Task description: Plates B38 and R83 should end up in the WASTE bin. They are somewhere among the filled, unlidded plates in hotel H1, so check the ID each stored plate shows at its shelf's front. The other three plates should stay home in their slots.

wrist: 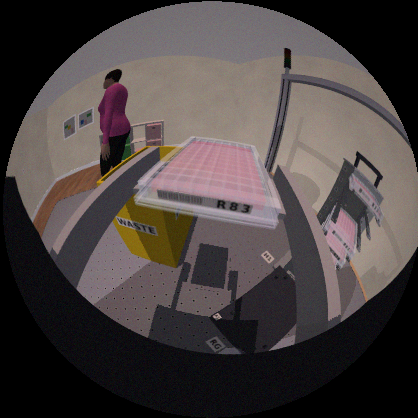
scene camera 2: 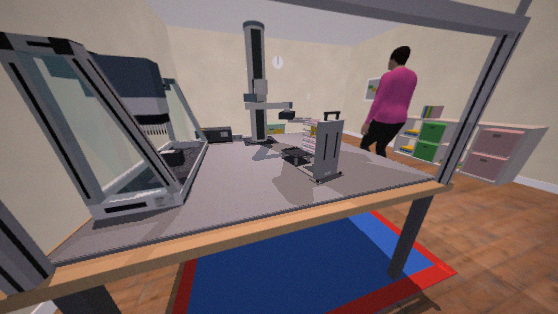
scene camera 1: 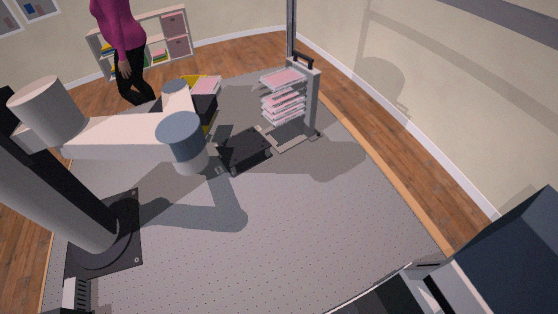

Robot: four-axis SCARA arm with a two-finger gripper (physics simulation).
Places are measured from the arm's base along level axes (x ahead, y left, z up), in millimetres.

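Where they show: gripper, fingertip midpoint: (wrist: 215, 161) (scene camera 2: 311, 120) (scene camera 1: 204, 87); arm's base at its link origin: (scene camera 2: 259, 141) (scene camera 1: 104, 235).
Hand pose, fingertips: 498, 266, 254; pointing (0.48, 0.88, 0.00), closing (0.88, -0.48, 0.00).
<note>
Each offset is from my fingertips to the centre of the thing, as dx, dy, dz. "pt": to the spot under its first point.
My gripper (wrist: 215, 161) is shut on plate R83 {+3, +6, -2} (wrist: 212, 167) (scene camera 1: 206, 84), a pink-filled plate whose ID shows at its near edge in the wrist view. The plate is level and raised above the table. The yellow WASTE bin {-63, +127, -141} (wrist: 150, 245) (scene camera 1: 210, 121) stands below, partly hidden behind the plate and the arm; part of the plate overlaps its rim in the wrist view. Hotel H1 {+274, -80, -81} (scene camera 1: 312, 100) (scene camera 2: 327, 152) stands to the right, with a top plate {+244, -97, +18} (scene camera 1: 283, 78) (wrist: 366, 194) and several lower plates {+244, -97, -66} (scene camera 1: 283, 107) (wrist: 343, 232). Their IDs are too small and slanted to read.
A low black stand (scene camera 1: 246, 149) (wrist: 275, 310) (scene camera 2: 296, 154) sits between the arm and the hotel, near an RG label {pt -30, -163, -241} (wrist: 215, 344). A person in pink (scene camera 1: 122, 32) (scene camera 2: 395, 95) (wrist: 115, 112) stands beyond the table. A large glass-sided machine {pt +280, -800, +171} (scene camera 2: 127, 85) stands at the opposite side.
</note>
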